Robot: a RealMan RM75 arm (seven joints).
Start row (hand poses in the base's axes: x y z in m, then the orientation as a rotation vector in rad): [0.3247, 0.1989, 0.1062, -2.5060, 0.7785, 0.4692]
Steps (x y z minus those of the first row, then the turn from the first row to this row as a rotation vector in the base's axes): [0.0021, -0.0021, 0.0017, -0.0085, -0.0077, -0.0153]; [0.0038, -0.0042, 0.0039, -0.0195, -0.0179, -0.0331]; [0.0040, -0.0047, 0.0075, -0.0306, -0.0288, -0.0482]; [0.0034, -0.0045, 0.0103, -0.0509, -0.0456, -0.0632]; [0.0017, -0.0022, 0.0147, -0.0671, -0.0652, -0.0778]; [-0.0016, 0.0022, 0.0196, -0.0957, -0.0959, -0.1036]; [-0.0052, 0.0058, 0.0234, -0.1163, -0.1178, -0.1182]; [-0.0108, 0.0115, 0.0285, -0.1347, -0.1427, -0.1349]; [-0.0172, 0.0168, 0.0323, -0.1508, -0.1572, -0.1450]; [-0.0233, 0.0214, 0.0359, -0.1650, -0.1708, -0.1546]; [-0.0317, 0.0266, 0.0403, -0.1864, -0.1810, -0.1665]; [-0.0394, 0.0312, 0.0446, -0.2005, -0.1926, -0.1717]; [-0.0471, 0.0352, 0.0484, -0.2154, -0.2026, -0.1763]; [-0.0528, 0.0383, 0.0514, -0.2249, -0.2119, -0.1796]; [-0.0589, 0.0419, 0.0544, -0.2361, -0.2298, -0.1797]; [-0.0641, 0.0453, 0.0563, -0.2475, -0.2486, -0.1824]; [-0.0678, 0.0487, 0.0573, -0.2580, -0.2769, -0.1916]
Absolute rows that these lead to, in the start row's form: [0.3268, 0.1968, 0.1079, -2.5064, 0.7978, 0.4516]; [0.3285, 0.1947, 0.1101, -2.5078, 0.8201, 0.4292]; [0.3287, 0.1942, 0.1137, -2.5103, 0.8389, 0.4066]; [0.3281, 0.1944, 0.1165, -2.5212, 0.8592, 0.3736]; [0.3264, 0.1967, 0.1209, -2.5281, 0.8761, 0.3381]; [0.3231, 0.2011, 0.1258, -2.5393, 0.9073, 0.2801]; [0.3195, 0.2047, 0.1296, -2.5489, 0.9249, 0.2395]; [0.3139, 0.2104, 0.1347, -2.5547, 0.9426, 0.1949]; [0.3075, 0.2157, 0.1385, -2.5622, 0.9557, 0.1667]; [0.3014, 0.2203, 0.1421, -2.5681, 0.9677, 0.1403]; [0.2930, 0.2255, 0.1465, -2.5788, 0.9871, 0.1147]; [0.2853, 0.2301, 0.1508, -2.5870, 0.9946, 0.0923]; [0.2776, 0.2341, 0.1546, -2.5962, 1.0024, 0.0717]; [0.2719, 0.2372, 0.1576, -2.6015, 1.0065, 0.0545]; [0.2658, 0.2408, 0.1606, -2.6094, 1.0035, 0.0265]; [0.2606, 0.2442, 0.1625, -2.6155, 1.0033, -0.0038]; [0.2569, 0.2476, 0.1635, -2.6153, 1.0061, -0.0485]
